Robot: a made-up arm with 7 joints. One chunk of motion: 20 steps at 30 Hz.
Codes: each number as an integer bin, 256 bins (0 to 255) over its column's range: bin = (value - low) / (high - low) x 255, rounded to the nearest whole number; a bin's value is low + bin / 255 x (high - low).
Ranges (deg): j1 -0.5..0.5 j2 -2.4..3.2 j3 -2.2..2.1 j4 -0.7..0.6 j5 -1.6..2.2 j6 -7..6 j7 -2.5..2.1
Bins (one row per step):
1: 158 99 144 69 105 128 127
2: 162 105 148 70 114 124 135
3: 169 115 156 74 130 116 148
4: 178 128 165 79 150 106 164
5: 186 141 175 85 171 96 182
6: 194 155 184 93 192 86 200
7: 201 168 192 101 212 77 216
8: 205 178 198 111 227 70 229
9: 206 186 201 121 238 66 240
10: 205 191 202 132 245 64 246
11: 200 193 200 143 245 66 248
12: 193 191 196 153 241 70 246
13: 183 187 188 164 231 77 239
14: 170 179 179 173 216 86 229
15: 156 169 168 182 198 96 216
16: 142 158 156 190 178 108 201
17: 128 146 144 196 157 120 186
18: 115 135 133 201 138 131 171
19: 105 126 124 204 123 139 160
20: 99 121 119 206 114 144 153
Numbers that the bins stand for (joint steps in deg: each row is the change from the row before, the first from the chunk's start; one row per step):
1: 0.120 -0.226 0.228 -0.348 -0.035 -0.475 -0.209
2: 0.135 -0.094 0.296 -0.343 0.099 -0.678 -0.065
3: 0.163 0.125 0.431 -0.323 0.337 -1.086 0.170
4: 0.198 0.411 0.582 -0.297 0.635 -1.596 0.458
5: 0.229 0.696 0.751 -0.267 0.948 -2.106 0.783
6: 0.261 1.004 0.903 -0.226 1.261 -2.616 1.108
7: 0.288 1.289 1.038 -0.185 1.559 -3.075 1.396
8: 0.304 1.509 1.139 -0.134 1.783 -3.431 1.631
9: 0.308 1.685 1.189 -0.083 1.947 -3.635 1.829
10: 0.304 1.795 1.206 -0.027 2.051 -3.737 1.938
11: 0.284 1.838 1.173 0.029 2.051 -3.635 1.974
12: 0.257 1.795 1.105 0.080 1.991 -3.431 1.938
13: 0.218 1.707 0.970 0.136 1.842 -3.075 1.811
14: 0.167 1.531 0.818 0.182 1.619 -2.616 1.631
15: 0.112 1.311 0.633 0.228 1.351 -2.106 1.396
16: 0.057 1.070 0.431 0.269 1.053 -1.494 1.126
17: 0.002 0.806 0.228 0.299 0.740 -0.882 0.855
18: -0.049 0.565 0.043 0.325 0.456 -0.322 0.585
19: -0.088 0.367 -0.109 0.340 0.233 0.086 0.386
20: -0.112 0.257 -0.193 0.350 0.099 0.341 0.260

